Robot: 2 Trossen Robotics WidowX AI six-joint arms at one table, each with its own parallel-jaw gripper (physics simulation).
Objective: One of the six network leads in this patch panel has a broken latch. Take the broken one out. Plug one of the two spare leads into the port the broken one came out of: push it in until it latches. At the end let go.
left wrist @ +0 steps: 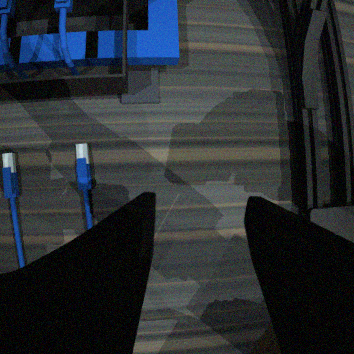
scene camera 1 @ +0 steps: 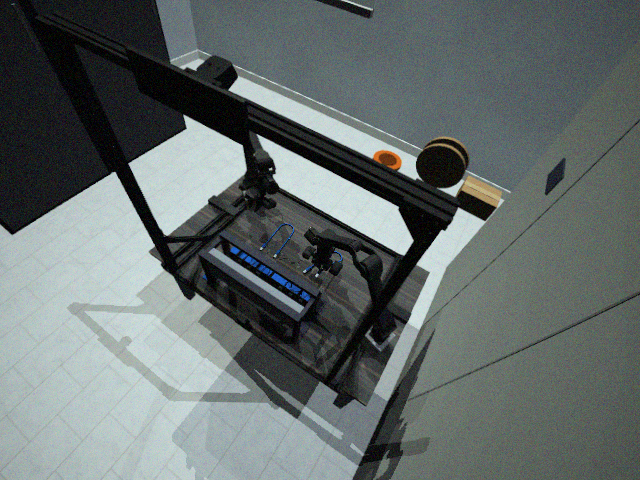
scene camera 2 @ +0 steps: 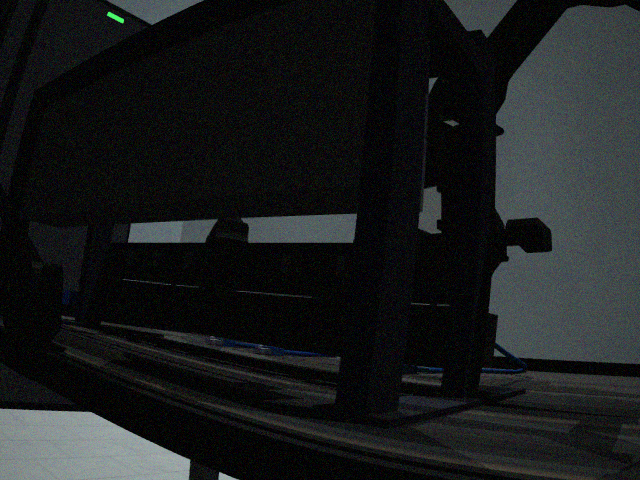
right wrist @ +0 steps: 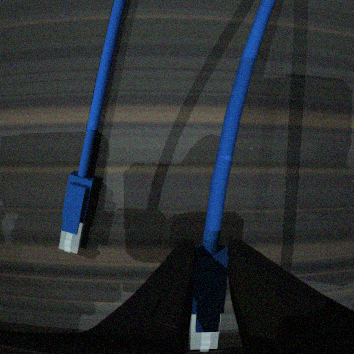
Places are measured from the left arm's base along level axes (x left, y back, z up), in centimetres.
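Pixels of known places: left gripper, fingertip midpoint: (left wrist: 200,206) (scene camera 1: 252,210); right gripper, fingertip midpoint: (scene camera 1: 321,269) (right wrist: 209,250); right arm's base, link origin: (scene camera 1: 379,334).
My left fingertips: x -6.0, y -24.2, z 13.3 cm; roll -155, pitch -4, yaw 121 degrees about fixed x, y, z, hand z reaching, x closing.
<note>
Ahead of a thing's pixels: the offset from my left fingertips to its middle. "*": to the spot under its first point. Level surfaces: height alone.
My right gripper (right wrist: 209,250) (scene camera 1: 320,262) is shut on one plug of a blue spare lead (right wrist: 225,155) (scene camera 1: 338,255) (scene camera 2: 512,358), clear tip outward, a little above the table. This lead's other plug @[* dx +19.2, dy -28.3, dz -18.9 cm] (right wrist: 74,212) hangs free at the left of the right wrist view. The second spare lead (scene camera 1: 281,225) (left wrist: 16,230) lies looped on the table. My left gripper (left wrist: 200,206) (scene camera 1: 261,203) is partly open and empty, away from the leads. The blue patch panel (left wrist: 155,50) stands in a dark frame; blue leads @[dx -5.8, dy -14.7, dz -14.7 cm] (left wrist: 63,32) are plugged in. Which latch is broken cannot be told.
The panel's dark frame has a grey top bar (scene camera 1: 258,283). A black gantry beam (scene camera 1: 330,160) crosses over the dark wooden table @[dz -20.2 cm] (scene camera 1: 330,325). An orange disc (scene camera 1: 387,159), a round drum (scene camera 1: 440,164) and a wooden block (scene camera 1: 480,195) are beyond the table.
</note>
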